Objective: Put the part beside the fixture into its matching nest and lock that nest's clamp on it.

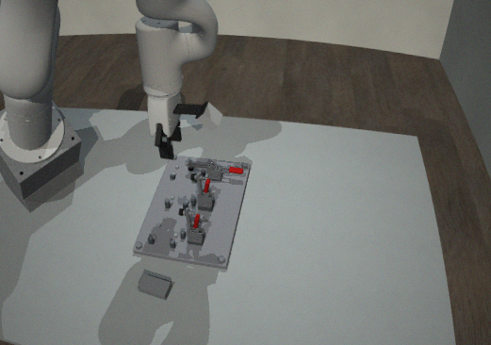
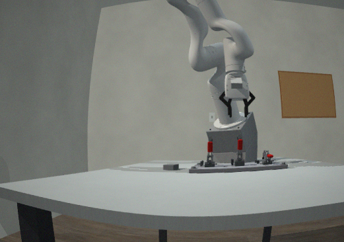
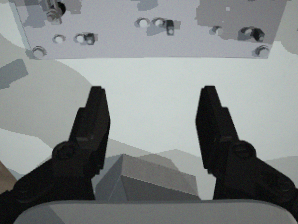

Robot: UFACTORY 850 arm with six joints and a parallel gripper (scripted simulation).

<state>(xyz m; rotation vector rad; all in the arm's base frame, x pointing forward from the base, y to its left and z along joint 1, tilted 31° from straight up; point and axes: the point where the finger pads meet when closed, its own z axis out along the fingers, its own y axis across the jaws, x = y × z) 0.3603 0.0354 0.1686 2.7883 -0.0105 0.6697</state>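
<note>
My hand is 10 mm past the part, 260 mm to the left of it and 210 mm above it. The rest, counted from my hand: fixture plate 40 mm ahead, 210 mm below.
</note>
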